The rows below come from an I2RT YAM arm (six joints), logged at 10 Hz.
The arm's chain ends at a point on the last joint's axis. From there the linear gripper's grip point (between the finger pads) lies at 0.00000 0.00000 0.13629 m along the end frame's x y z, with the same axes.
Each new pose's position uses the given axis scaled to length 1; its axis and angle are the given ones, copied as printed.
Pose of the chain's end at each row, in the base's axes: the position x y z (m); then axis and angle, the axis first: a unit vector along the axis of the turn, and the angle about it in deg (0 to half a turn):
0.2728 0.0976 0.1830 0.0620 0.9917 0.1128 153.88
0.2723 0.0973 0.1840 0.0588 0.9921 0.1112 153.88
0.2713 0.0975 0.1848 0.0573 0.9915 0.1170 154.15
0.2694 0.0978 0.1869 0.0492 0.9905 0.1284 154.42
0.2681 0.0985 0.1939 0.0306 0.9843 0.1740 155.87
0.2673 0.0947 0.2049 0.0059 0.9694 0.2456 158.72
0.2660 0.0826 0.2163 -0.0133 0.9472 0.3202 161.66
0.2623 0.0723 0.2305 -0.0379 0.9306 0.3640 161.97
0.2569 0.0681 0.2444 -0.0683 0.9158 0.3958 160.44
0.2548 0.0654 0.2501 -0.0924 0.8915 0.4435 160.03
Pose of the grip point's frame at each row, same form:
0.3341 0.1228 0.0639 0.0620 0.9917 0.1128 153.88
0.3335 0.1223 0.0648 0.0588 0.9921 0.1112 153.88
0.3320 0.1241 0.0657 0.0573 0.9915 0.1170 154.15
0.3293 0.1279 0.0682 0.0492 0.9905 0.1284 154.42
0.3243 0.1414 0.0774 0.0306 0.9843 0.1740 155.87
0.3156 0.1571 0.0938 0.0059 0.9694 0.2456 158.72
0.3055 0.1638 0.1142 -0.0133 0.9472 0.3202 161.66
0.2979 0.1640 0.1361 -0.0379 0.9306 0.3640 161.97
0.2915 0.1672 0.1574 -0.0683 0.9158 0.3958 160.44
0.2855 0.1742 0.1740 -0.0924 0.8915 0.4435 160.03

